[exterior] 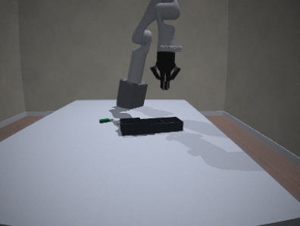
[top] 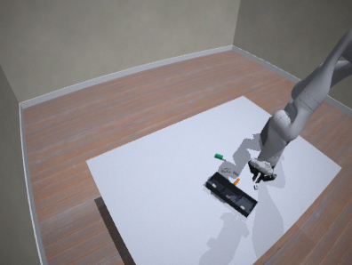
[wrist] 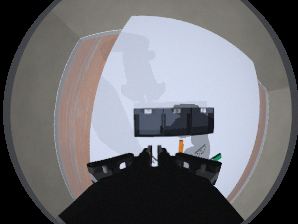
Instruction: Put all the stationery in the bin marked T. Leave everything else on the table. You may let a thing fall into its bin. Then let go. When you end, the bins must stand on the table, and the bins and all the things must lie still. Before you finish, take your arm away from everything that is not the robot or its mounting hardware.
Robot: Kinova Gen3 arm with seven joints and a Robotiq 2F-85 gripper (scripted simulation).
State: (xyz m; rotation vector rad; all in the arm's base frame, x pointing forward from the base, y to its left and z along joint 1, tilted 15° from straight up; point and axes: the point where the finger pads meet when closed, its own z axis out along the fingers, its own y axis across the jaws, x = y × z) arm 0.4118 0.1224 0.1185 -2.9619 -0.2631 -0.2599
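My hand is 17 cm above the tiny pale thing, 10 cm past it and 2 cm to the left of it. Also, from my hand: small orange thing (17 cm below, 10 cm to the right, 4 cm behind); long black bin (16 cm below, 6 cm to the right, 5 cm ahead); thin grey stick (18 cm below, 14 cm to the right, 7 cm behind).
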